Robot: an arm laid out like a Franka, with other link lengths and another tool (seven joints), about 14 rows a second.
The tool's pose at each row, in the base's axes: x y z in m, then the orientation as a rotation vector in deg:
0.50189 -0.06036 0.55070 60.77 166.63 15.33
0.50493 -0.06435 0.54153 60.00 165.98 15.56
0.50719 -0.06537 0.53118 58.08 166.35 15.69
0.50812 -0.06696 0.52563 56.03 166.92 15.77
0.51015 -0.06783 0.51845 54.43 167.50 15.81
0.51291 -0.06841 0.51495 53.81 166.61 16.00
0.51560 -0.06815 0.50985 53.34 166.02 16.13
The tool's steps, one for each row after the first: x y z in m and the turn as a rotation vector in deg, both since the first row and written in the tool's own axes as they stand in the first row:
-0.00513 -0.00265 0.00871 -0.47 -0.70 -0.39
-0.00780 -0.00377 0.01895 -0.65 -0.82 -1.66
-0.00968 -0.00534 0.02426 -0.73 -0.79 -3.04
-0.01198 -0.00594 0.03139 -0.72 -0.64 -4.13
-0.01456 -0.00523 0.03500 -1.23 -1.51 -4.42
-0.01659 -0.00421 0.04030 -1.59 -2.10 -4.65

